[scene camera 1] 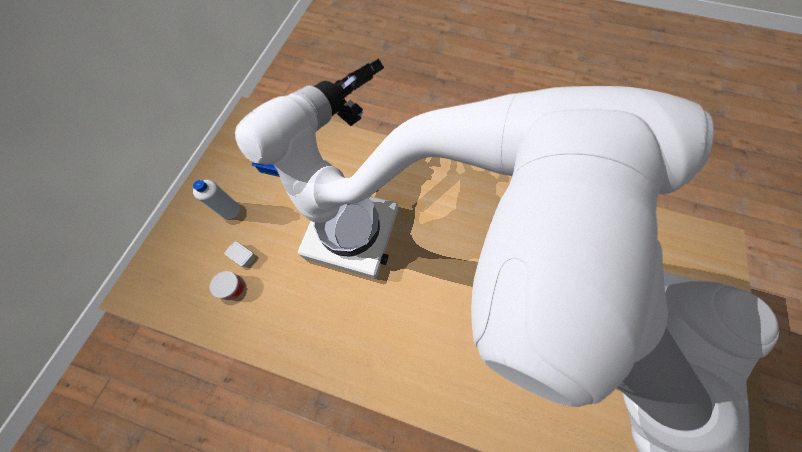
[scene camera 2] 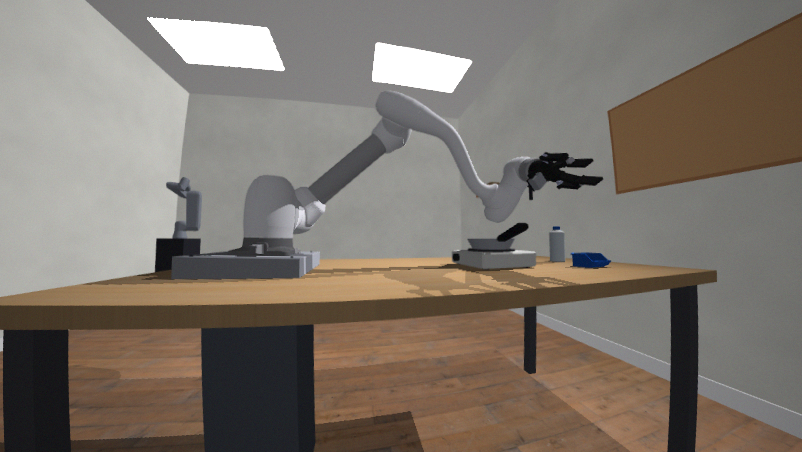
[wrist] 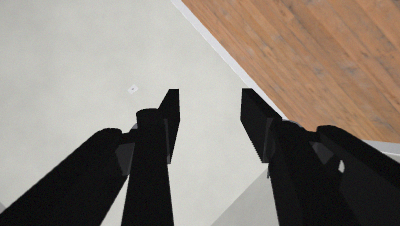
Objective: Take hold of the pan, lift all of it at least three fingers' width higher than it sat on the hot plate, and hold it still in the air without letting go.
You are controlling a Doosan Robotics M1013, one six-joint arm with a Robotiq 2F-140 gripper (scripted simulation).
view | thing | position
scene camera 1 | my gripper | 374,69
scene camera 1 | grey pan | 355,224
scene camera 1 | white hot plate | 366,260
